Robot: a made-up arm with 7 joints. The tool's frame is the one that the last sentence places.
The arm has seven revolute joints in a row. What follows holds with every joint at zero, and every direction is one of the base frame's. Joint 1 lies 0.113 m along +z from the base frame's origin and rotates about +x. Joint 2 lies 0.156 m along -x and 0.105 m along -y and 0.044 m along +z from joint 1 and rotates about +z. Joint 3 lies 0.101 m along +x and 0.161 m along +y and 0.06 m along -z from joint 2 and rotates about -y. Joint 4 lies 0.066 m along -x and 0.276 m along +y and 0.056 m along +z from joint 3 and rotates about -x. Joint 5 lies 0.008 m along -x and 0.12 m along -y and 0.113 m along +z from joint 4 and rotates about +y. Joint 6 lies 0.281 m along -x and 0.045 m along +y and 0.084 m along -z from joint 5 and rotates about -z. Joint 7 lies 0.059 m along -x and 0.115 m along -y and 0.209 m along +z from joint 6 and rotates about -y. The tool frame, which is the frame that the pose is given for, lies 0.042 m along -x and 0.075 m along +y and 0.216 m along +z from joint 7; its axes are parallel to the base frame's.
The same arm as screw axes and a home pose.
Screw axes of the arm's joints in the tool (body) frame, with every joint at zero. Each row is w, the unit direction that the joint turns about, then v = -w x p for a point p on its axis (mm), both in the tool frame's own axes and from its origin. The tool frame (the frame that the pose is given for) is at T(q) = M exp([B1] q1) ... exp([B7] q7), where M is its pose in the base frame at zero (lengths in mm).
B1: w 1 0 0 v 0 -494 217
B2: w 0 0 1 v -322 -355 0
B3: w 0 -1 0 v -510 0 -456
B4: w -1 0 0 v 0 454 115
B5: w 0 1 0 v 341 0 382
B6: w 0 0 -1 v -40 101 0
B7: w 0 -1 0 v -216 0 -42
M =
1 0 0 -511
0 1 0 217
0 0 1 607
0 0 0 1

